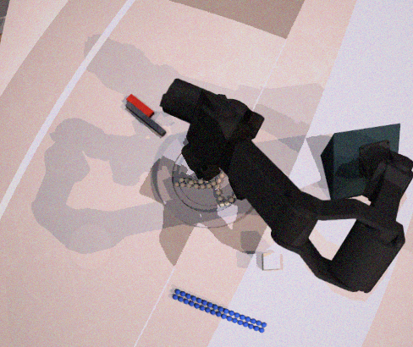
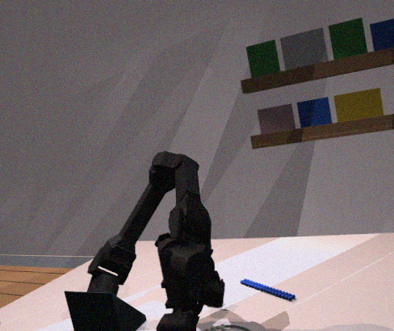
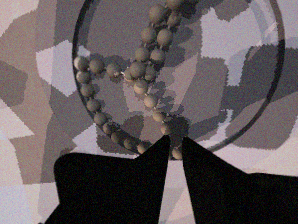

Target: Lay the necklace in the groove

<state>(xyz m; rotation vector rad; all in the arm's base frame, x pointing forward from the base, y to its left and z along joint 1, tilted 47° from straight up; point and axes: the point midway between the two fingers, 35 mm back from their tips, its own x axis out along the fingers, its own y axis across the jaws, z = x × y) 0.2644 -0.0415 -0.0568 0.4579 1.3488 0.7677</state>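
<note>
My gripper tip is 5 cm short of the round bead board, 2 cm to the right of it and 1 cm above it. From my gripper tip the other things lie so: small beige cube 3 cm behind, 21 cm to the left; then grey block 16 cm ahead, 15 cm to the right, 1 cm below.
</note>
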